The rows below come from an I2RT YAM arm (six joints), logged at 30 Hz.
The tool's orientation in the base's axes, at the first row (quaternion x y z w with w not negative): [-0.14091 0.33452 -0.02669 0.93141]
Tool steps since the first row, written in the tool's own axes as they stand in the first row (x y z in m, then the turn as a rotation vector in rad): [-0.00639 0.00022 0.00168 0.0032 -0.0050 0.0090]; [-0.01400 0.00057 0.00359 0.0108 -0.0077 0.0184]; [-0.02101 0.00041 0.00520 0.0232 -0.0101 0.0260]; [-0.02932 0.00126 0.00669 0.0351 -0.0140 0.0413]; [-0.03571 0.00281 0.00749 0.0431 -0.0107 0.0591]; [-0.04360 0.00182 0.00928 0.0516 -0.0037 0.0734]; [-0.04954 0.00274 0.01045 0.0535 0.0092 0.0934]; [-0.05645 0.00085 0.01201 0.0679 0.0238 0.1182]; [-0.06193 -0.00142 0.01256 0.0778 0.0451 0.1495]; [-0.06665 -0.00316 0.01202 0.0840 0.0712 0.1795]
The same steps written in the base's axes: [-0.00390 0.00154 0.00511 0.0084 -0.0031 0.0061]; [-0.00861 0.00344 0.01110 0.0203 -0.0044 0.0091]; [-0.01302 0.00469 0.01665 0.0348 -0.0067 0.0077]; [-0.01855 0.00707 0.02262 0.0539 -0.0084 0.0127]; [-0.02307 0.00967 0.02671 0.0711 -0.0020 0.0200]; [-0.02801 0.01029 0.03317 0.0864 0.0070 0.0233]; [-0.03191 0.01232 0.03743 0.0999 0.0240 0.0333]; [-0.03620 0.01188 0.04336 0.1261 0.0420 0.0386]; [-0.04000 0.01063 0.04777 0.1526 0.0686 0.0496]; [-0.04392 0.00951 0.05077 0.1751 0.1001 0.0605]
